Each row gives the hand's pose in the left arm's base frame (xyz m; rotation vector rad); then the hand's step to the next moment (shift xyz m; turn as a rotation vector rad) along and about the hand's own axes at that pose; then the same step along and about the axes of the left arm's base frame.
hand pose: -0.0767 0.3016 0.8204 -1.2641 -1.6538 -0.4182
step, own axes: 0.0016 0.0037 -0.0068 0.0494 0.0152 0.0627
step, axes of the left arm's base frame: 0.0066 -0.0027 0.0035 -0.0163 0.0792 0.0083
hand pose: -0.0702 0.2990 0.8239 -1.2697 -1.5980 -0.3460
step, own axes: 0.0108 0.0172 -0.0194 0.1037 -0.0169 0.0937
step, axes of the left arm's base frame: 0.0256 -0.0012 0.0115 -0.0556 0.1189 0.0509
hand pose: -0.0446 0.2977 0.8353 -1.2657 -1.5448 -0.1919
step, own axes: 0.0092 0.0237 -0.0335 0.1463 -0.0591 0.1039
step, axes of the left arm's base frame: 0.0403 -0.0071 0.0098 -0.0885 0.1338 0.0998
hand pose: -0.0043 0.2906 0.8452 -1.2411 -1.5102 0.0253
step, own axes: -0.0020 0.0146 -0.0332 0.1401 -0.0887 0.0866
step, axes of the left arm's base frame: 0.0335 -0.0140 0.0022 -0.0966 0.1064 0.1198
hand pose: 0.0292 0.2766 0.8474 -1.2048 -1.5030 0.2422
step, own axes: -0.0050 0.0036 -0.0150 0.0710 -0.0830 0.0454
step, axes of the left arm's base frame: 0.0135 -0.0089 -0.0005 -0.0707 0.0373 0.0872
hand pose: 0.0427 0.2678 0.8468 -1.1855 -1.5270 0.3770
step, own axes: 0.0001 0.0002 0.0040 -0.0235 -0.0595 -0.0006
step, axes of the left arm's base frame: -0.0034 0.0016 -0.0014 -0.0302 -0.0461 0.0324
